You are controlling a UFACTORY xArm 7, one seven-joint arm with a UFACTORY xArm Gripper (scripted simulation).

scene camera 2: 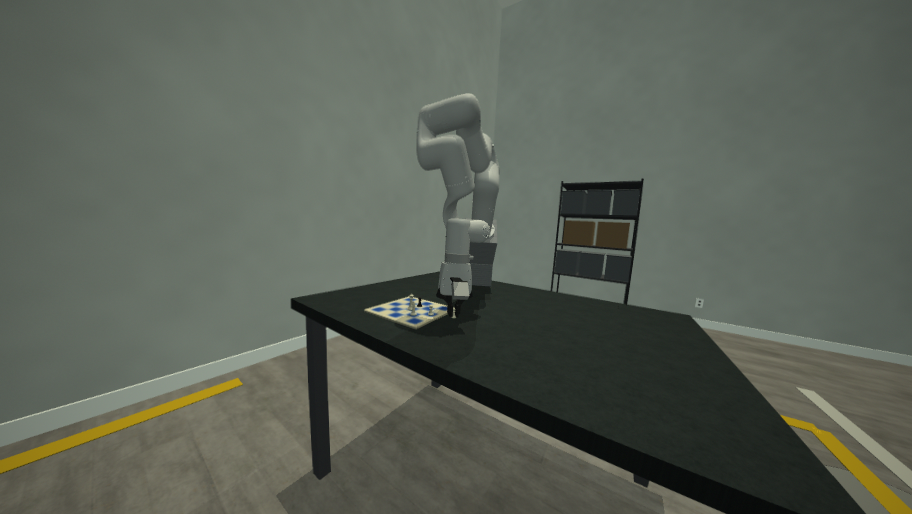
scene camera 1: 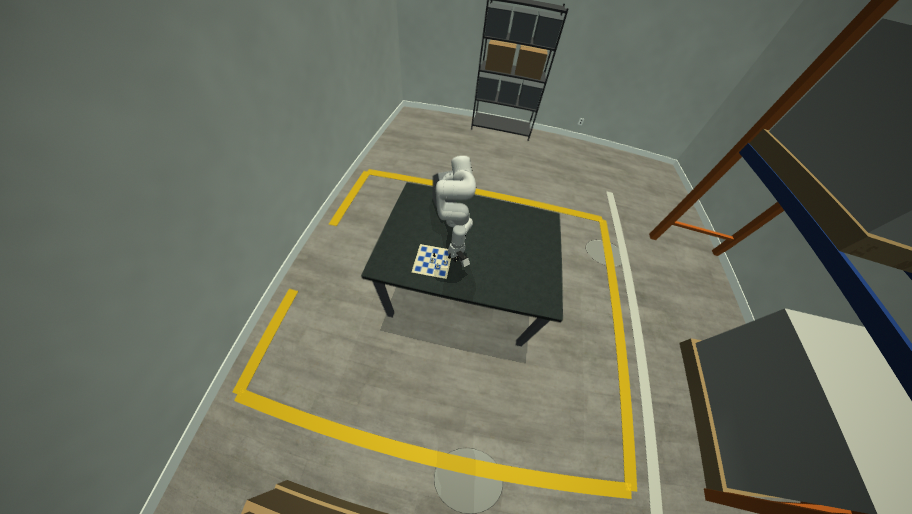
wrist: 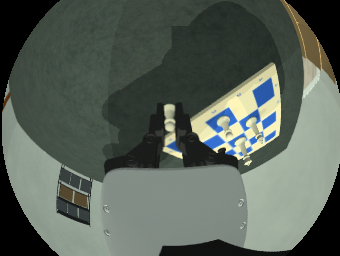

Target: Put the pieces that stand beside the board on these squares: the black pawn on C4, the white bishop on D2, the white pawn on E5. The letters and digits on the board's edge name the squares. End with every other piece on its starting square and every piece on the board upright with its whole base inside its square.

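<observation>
Visible: my gripper [scene camera 2: 453, 315]. The wrist view shows the gripper as well [wrist: 169, 112].
</observation>
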